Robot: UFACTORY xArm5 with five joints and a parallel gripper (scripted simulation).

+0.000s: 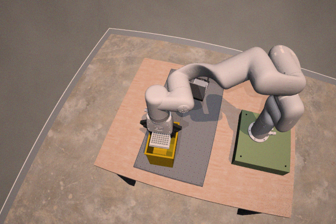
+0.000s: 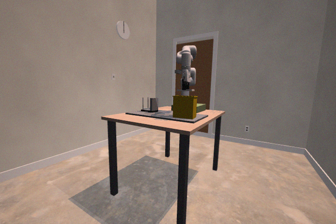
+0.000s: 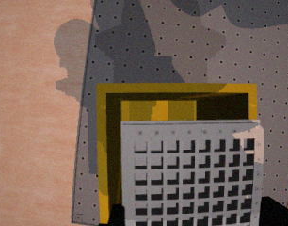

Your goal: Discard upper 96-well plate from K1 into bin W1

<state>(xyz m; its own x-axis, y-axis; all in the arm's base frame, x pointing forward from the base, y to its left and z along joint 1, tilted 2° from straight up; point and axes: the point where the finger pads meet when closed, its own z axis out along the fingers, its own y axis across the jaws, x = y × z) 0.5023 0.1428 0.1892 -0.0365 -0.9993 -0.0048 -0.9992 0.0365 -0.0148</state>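
My hand is 150 mm above the yellow plastics bin W1. The rest, counted from my hand: 96-well plate (10 mm below).
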